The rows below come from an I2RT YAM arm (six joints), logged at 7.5 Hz.
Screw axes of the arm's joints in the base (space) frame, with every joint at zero. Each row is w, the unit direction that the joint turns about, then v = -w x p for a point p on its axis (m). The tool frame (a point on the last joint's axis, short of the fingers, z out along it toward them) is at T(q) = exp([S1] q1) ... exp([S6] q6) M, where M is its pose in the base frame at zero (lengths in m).
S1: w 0 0 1 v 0.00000 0.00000 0.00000
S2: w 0 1 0 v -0.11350 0.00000 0.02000
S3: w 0 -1 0 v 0.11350 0.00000 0.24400
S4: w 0 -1 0 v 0.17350 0.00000 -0.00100
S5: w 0 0 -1 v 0.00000 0.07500 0.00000
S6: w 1 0 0 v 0.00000 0.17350 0.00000
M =
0 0 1 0.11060
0 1 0 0.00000
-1 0 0 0.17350
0 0 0 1
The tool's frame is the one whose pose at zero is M.
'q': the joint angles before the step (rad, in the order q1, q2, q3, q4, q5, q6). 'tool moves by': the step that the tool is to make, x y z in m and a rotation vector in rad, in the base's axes. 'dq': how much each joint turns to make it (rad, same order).
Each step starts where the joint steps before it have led.
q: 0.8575 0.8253 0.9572 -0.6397 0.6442 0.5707
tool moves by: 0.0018 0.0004 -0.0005 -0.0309 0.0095 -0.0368
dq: -0.0002 0.0184 0.0138 -0.0306 0.0382 0.0090
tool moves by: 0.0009 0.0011 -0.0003 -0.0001 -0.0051 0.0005
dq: 0.0006 0.0031 -0.0028 0.0118 0.0021 -0.0043
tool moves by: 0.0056 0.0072 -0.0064 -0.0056 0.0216 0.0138
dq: -0.0002 0.0319 -0.0094 0.0202 -0.0186 0.0045
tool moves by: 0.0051 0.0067 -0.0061 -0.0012 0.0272 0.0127
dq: -0.0005 0.0324 -0.0048 0.0112 -0.0218 0.0120
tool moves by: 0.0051 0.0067 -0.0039 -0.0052 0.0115 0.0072
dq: 0.0016 0.0322 -0.0001 0.0199 -0.0076 0.0016
